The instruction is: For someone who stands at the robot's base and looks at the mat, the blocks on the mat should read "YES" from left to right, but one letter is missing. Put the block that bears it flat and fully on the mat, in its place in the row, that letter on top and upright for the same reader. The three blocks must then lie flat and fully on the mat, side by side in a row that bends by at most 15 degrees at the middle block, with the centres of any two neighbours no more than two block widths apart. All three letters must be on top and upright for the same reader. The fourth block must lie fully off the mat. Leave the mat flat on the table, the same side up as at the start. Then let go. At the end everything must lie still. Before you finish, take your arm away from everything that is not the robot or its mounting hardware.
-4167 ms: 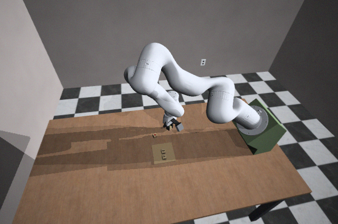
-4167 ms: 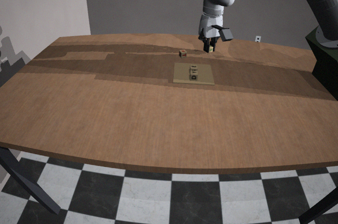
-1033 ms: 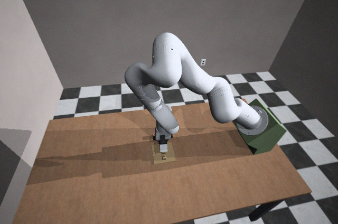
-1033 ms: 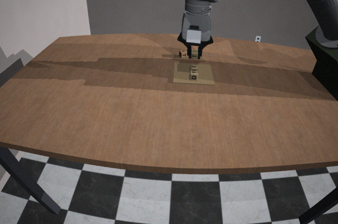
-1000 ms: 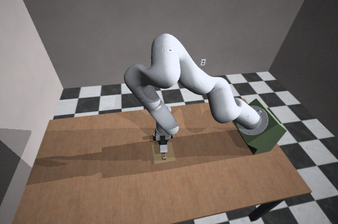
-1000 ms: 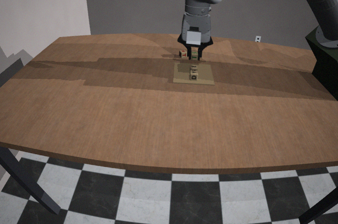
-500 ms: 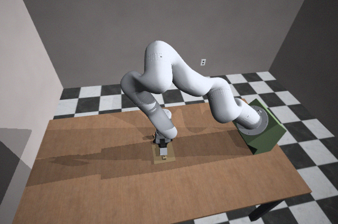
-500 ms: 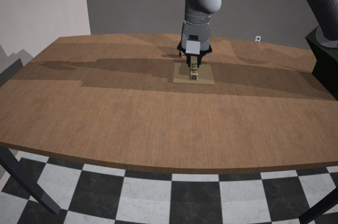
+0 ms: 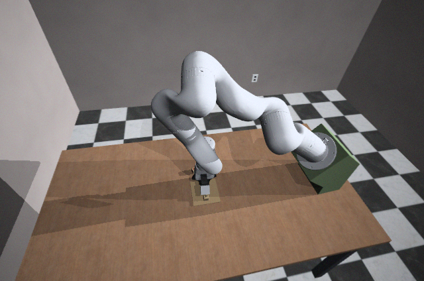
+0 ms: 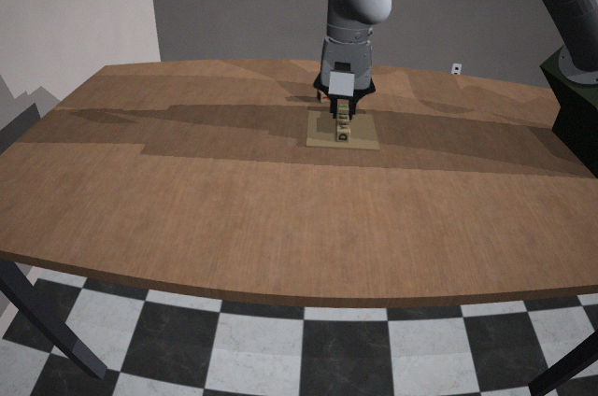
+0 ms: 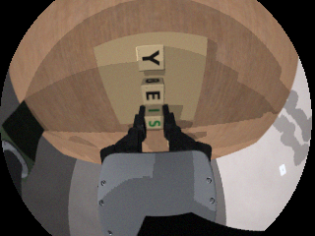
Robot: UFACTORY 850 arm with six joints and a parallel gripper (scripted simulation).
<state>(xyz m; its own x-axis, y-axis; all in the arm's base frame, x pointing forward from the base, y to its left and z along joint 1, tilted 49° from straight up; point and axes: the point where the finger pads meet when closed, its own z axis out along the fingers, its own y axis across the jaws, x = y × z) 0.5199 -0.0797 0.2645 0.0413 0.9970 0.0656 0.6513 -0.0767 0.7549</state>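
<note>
Now: hand 10 mm above the green-lettered block. Also, from my hand: tan mat: 40 mm to the left, 30 mm below; red-lettered block: 100 mm to the right, 40 mm ahead, 20 mm below.
</note>
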